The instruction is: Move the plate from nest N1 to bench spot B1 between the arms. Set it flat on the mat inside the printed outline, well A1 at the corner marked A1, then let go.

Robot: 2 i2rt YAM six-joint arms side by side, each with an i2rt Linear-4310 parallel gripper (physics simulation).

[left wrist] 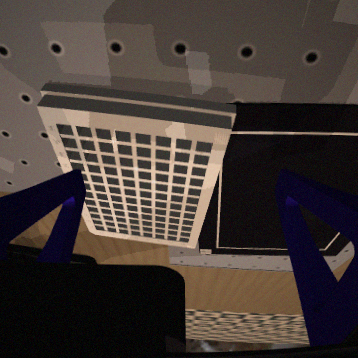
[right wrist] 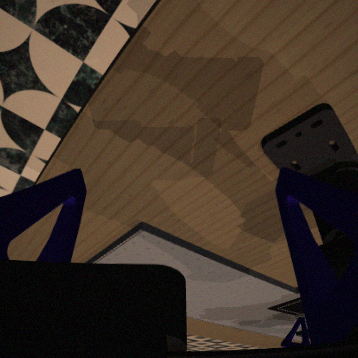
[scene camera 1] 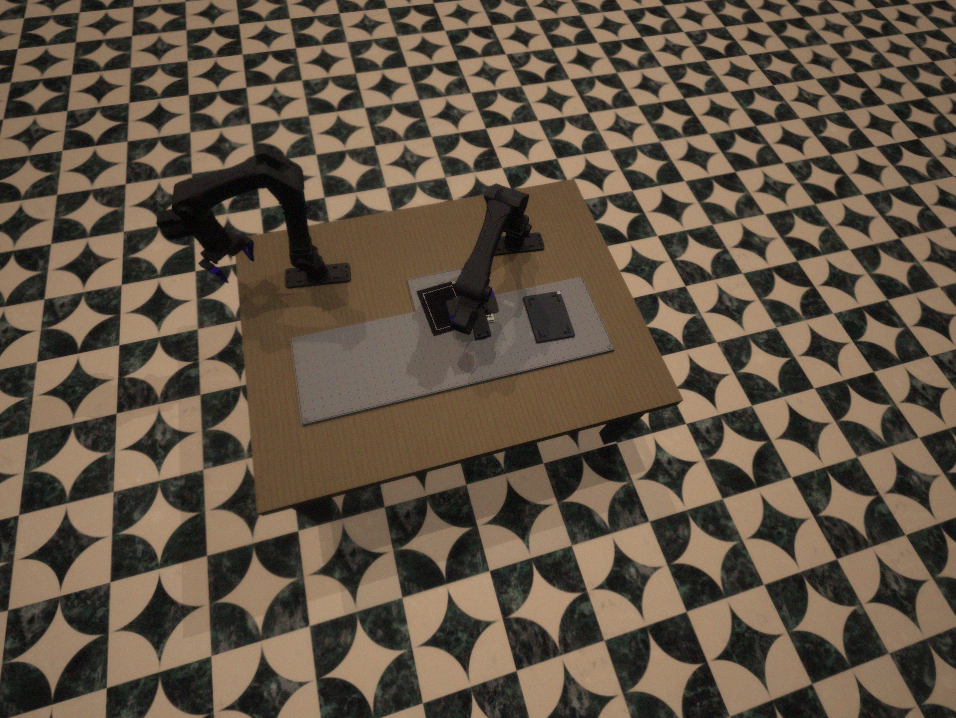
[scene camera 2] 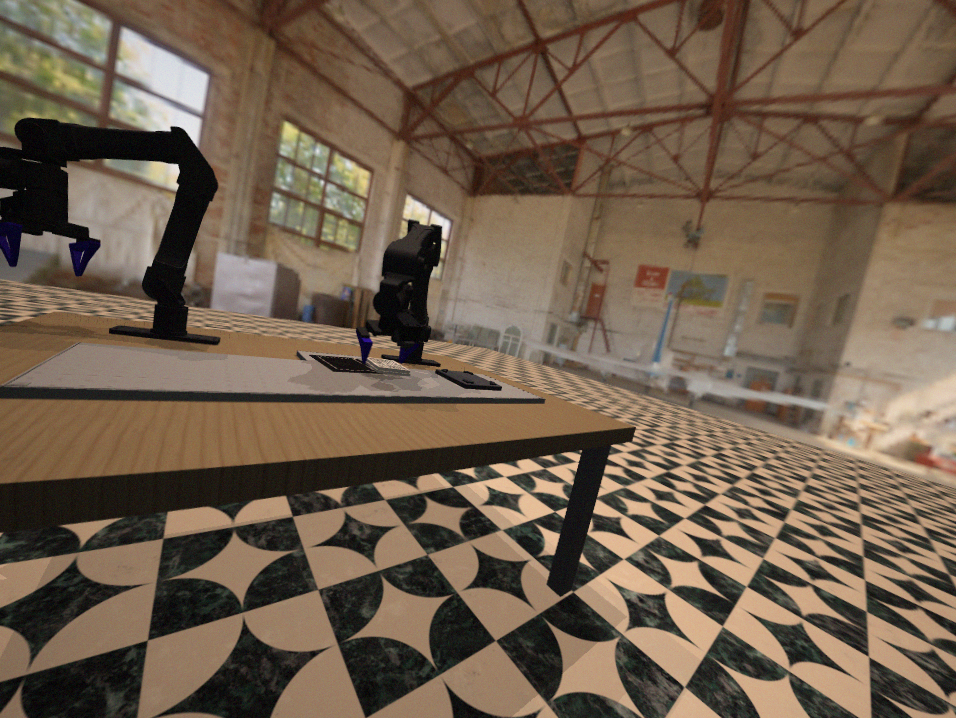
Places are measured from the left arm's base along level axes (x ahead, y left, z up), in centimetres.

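Pixels of known places: left gripper, between the fingertips: [left wrist: 179, 179] [scene camera 2: 382, 362]; right gripper, between the fingertips: [right wrist: 180, 178] [scene camera 1: 240, 271] [scene camera 2: 47, 271]; left arm's base, origin of its link: [left wrist: 28, 254] [scene camera 1: 513, 245] [scene camera 2: 411, 362]; right arm's base, origin of its link: [right wrist: 330, 177] [scene camera 1: 318, 276] [scene camera 2: 168, 337].
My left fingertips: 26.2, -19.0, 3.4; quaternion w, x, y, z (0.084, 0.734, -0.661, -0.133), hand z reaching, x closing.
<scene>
Ahead of a thing's pixels: the offset from my left fingertips to its middle, as dx, dy, dz. Level surfaces: height alone.
The pale plate {-3.2, +2.2, -1.4} [scene camera 1: 489, 317] [scene camera 2: 391, 367] [left wrist: 135, 182] with a grid of square wells lies beside the printed outline, to its left in the left wrist view. It hides the near side of the black mat {dz -2.0} [scene camera 1: 436, 309] [scene camera 2: 337, 362] [left wrist: 295, 119]; whether it rests on the mat's edge is unclear. My left gripper [scene camera 1: 472, 307] [scene camera 2: 385, 360] [left wrist: 179, 179] is open above the plate and mat; in its wrist view one finger is over the plate's left edge, the other over the mat. My right gripper [scene camera 1: 237, 268] [scene camera 2: 46, 268] [right wrist: 180, 178] is open, high over the table's left end, far from the plate.
A dark rectangular holder {+3.9, +23.5, -1.3} [scene camera 1: 549, 316] [scene camera 2: 469, 379] with raised corners stands on the grey perforated board {dz -2.1} [scene camera 1: 355, 370] [scene camera 2: 193, 374], right of the plate in both scene views. It looks like the nest. The right arm's base plate [scene camera 1: 334, 273] [right wrist: 305, 132] stands behind the board.
</scene>
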